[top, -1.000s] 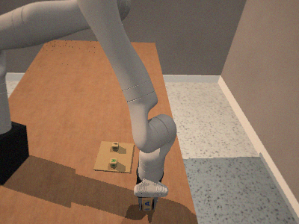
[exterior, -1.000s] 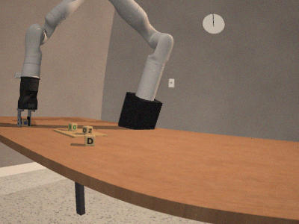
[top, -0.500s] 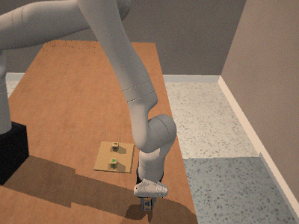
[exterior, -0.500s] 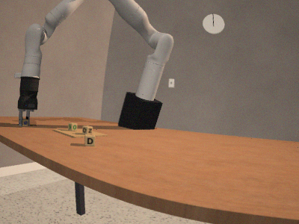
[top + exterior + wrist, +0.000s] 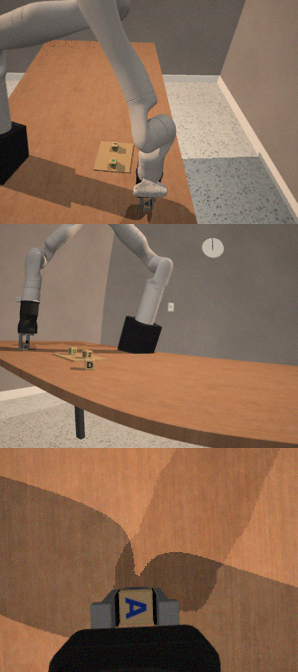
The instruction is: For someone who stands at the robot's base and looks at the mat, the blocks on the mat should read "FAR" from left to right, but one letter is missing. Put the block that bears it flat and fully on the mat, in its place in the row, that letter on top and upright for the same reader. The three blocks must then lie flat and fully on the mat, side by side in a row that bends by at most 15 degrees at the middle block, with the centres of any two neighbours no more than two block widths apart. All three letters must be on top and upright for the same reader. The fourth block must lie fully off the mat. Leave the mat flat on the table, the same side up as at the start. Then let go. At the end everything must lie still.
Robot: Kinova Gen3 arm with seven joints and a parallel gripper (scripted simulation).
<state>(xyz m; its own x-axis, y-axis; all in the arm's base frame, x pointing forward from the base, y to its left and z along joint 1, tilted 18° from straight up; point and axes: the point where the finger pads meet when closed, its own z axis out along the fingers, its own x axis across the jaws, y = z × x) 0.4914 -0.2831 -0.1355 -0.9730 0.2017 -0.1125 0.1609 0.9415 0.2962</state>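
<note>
Now: hand 230 mm to the right of the tan mat, 80 mm past it and 20 mm above it. From my hand the other things lie so: block (right at my hand).
</note>
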